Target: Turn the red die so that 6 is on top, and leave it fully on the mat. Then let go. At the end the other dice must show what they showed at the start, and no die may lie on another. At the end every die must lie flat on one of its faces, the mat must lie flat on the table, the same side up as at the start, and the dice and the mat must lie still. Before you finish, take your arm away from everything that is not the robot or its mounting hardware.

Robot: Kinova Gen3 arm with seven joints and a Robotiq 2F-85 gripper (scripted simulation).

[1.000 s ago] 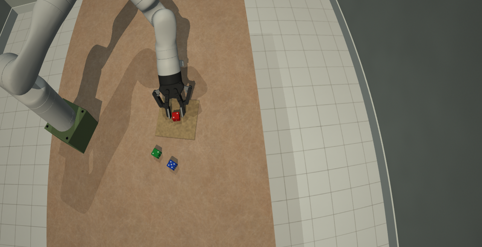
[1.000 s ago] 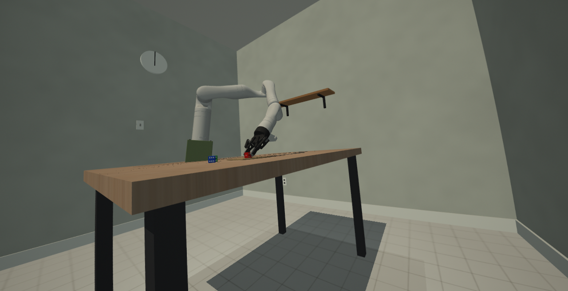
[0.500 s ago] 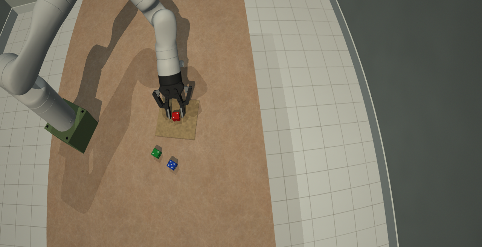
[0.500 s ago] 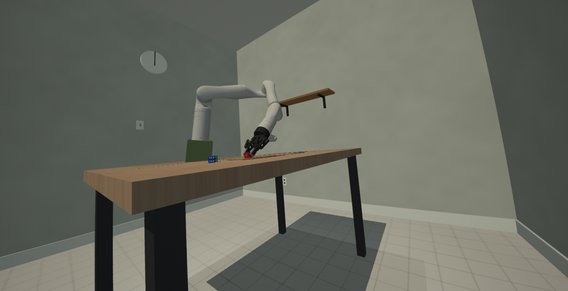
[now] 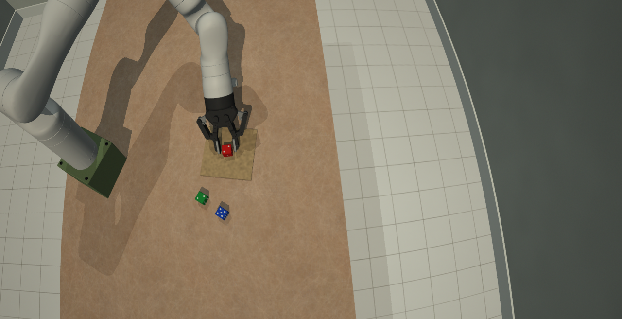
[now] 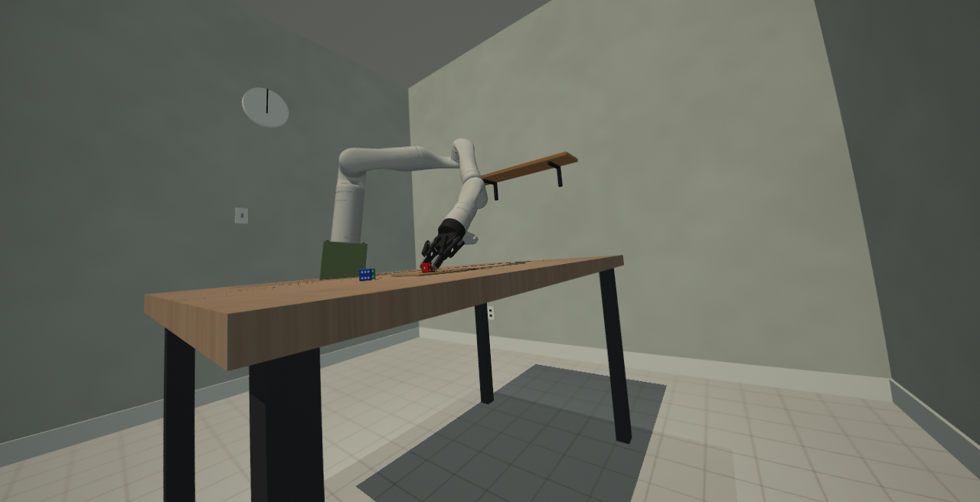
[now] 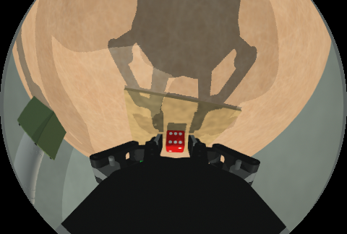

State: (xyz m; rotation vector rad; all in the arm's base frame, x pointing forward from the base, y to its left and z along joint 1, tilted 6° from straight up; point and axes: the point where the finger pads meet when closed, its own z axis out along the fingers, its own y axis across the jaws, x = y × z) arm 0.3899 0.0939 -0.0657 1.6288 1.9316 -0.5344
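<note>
Right now the red die is 1 cm to the right of my hand and 1 cm below it. The rest, counted from my hand: green die (5 cm behind, 14 cm to the right, 1 cm below); tan mat (1 cm to the right, 2 cm below); blue die (1 cm ahead, 18 cm to the right, 1 cm below).
</note>
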